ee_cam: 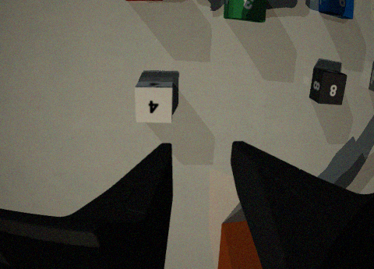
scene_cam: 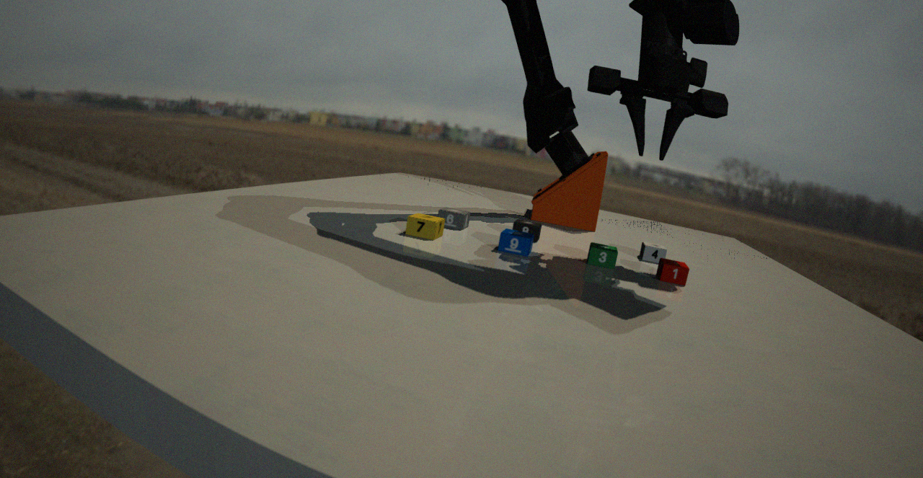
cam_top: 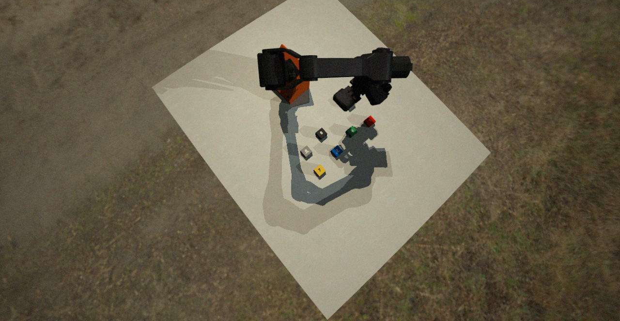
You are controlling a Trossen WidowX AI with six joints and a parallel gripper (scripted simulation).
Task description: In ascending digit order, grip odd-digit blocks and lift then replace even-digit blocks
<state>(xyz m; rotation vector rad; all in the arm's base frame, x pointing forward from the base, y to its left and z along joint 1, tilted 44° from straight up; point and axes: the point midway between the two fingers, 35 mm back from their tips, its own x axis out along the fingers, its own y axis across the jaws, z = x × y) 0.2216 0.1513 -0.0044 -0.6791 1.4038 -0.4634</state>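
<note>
Now: the grey block 6 230 mm to the right of my gripper tip, 120 mm below it and 40 mm ahead of it. From my gripper tip the other things lie so: green block 3 (120 mm below, 80 mm ahead, 40 mm to the right); red block (120 mm below, 90 mm ahead, 40 mm to the left); white block (120 mm below, 30 mm to the left, 20 mm behind).
</note>
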